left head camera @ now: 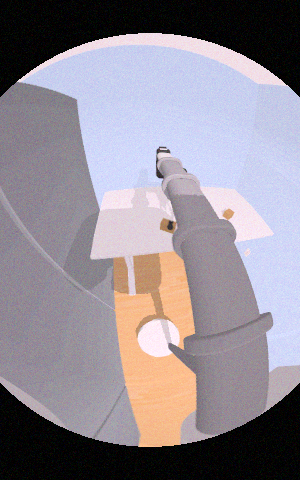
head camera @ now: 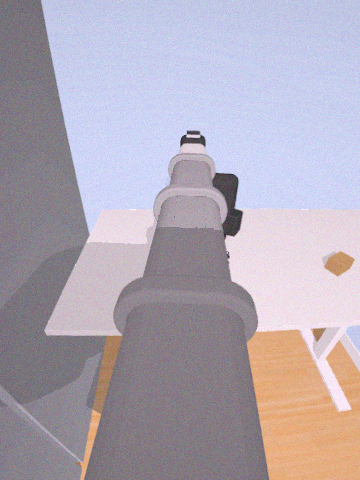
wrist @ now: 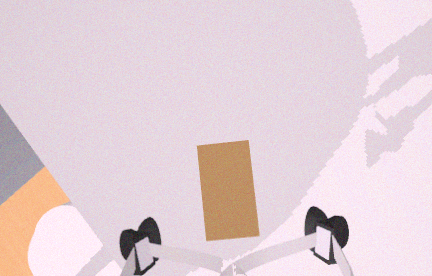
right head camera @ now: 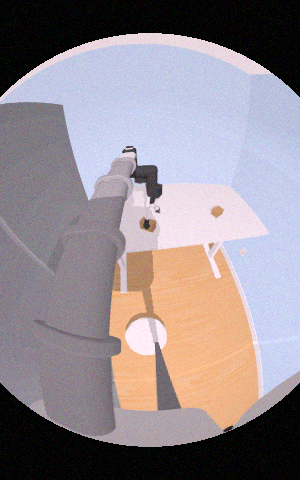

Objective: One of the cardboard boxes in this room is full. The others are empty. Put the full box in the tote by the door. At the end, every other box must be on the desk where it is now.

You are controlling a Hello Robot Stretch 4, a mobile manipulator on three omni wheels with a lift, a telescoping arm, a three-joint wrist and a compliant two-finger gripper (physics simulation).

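Frame: origin at the robot's base, x up, y back, z right, level; centimetres.
Where they show: gripper, fingertip midpoint: (left head camera: 173,221) (wrist: 231,229) (right head camera: 152,219); robot's base, origin of the base link: (left head camera: 157,336) (right head camera: 146,335).
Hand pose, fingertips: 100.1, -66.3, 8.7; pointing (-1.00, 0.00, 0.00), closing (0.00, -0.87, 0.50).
Each offset is from my fingertips to the centre of the thing, as dx, dy, dz. "pt": to the spot under its first point. Level surfaces: height alone.
One cardboard box {-4.9, -1.5, -2.9} (left head camera: 164,225) (right head camera: 152,227) (wrist: 228,190) lies on the white desk {dx -7.9} (head camera: 280,300) (left head camera: 120,240) (right head camera: 187,230) (wrist: 150,100), near its front edge. Its plain brown top faces the wrist camera. My gripper (right head camera: 152,216) (wrist: 231,229) is open above the desk by this box. In the wrist view the box shows between the two black fingertips and a little ahead of them, untouched. Another cardboard box {-5.4, -15.6, +50.9} (head camera: 340,263) (left head camera: 228,214) (right head camera: 217,211) stands farther right on the desk. The arm hides part of the desk. What is in the boxes cannot be seen. The tote does not show.
A tall dark grey surface (head camera: 30,150) (left head camera: 40,150) (right head camera: 30,150) rises left of the desk. A white disc (left head camera: 155,340) (right head camera: 142,336) (wrist: 60,240) shows low over the wooden floor in front of the desk. A white desk leg {pt -100.4, -19.4, +84.2} (head camera: 325,372) stands at the right. Blue walls rise behind and to the right.
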